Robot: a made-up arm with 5 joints.
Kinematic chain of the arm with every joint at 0, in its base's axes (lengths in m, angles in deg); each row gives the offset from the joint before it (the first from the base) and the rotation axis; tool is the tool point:
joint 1: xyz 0 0 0.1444 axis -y
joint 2: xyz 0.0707 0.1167 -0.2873 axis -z
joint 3: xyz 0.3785 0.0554 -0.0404 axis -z
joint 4: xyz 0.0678 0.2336 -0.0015 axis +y
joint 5: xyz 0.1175 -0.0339 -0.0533 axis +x
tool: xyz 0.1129 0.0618 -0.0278
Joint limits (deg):
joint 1: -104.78..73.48
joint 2: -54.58..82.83
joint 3: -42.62..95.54
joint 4: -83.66..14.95
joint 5: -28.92..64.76
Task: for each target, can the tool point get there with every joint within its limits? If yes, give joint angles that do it. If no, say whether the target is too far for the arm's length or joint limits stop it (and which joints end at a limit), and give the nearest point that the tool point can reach.
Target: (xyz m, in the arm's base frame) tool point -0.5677 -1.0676 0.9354
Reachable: no: too far | nearest point -0.4078 -0.5276 0.3504 | short by 0.812 m
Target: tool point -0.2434 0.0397 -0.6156
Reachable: yes | joints -84.27 48.49 -32.08 -17.50 17.69
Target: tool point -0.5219 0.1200 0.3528
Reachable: no: joint limits stop it (at a limit: joint 1, joint 2, joint 3, joint 4, joint 5) | nearest point -0.4695 0.6877 0.2956 | short by 0.573 m
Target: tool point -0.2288 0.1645 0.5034
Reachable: no: joint limits stop it (at a limit: joint 1, joint 3, joint 4, joint 5) | nearest point 0.2336 0.2106 0.5759 | short by 0.470 m
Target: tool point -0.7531 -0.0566 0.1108
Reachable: no: joint limits stop it (at a limit: joint 1, joint 2, joint 3, joint 4, joint 5) | nearest point -0.6111 -0.2379 -0.2411 | short by 0.421 m
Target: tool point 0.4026 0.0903 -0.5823
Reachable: yes | joints -48.00 21.36 15.49 -50.15 23.44
